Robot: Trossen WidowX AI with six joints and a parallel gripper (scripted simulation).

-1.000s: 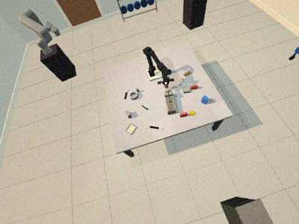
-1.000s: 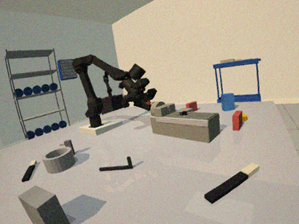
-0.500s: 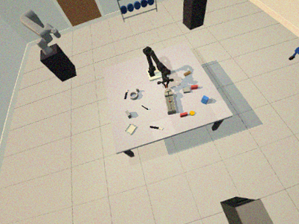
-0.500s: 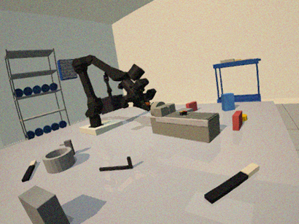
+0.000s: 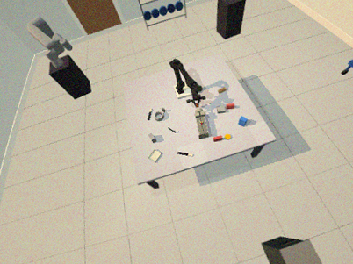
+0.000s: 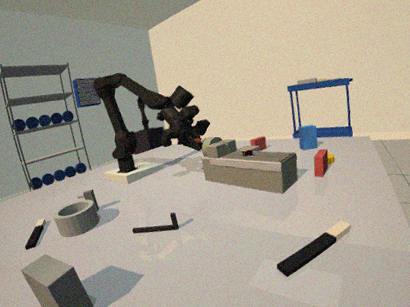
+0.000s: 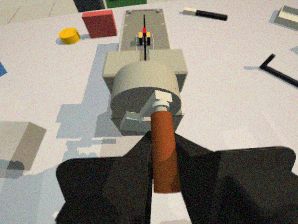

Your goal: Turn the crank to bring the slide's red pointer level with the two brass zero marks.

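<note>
My gripper tip is 3 cm below the brown crank handle and 2 cm past it. From my gripper tip the other things lie so: yellow disc: 37 cm ahead, 12 cm to the left, 8 cm below; red pointer: 17 cm ahead, 4 cm to the right, 1 cm below; black l-shaped piece: 31 cm to the right, 8 cm below, 8 cm ahead.
</note>
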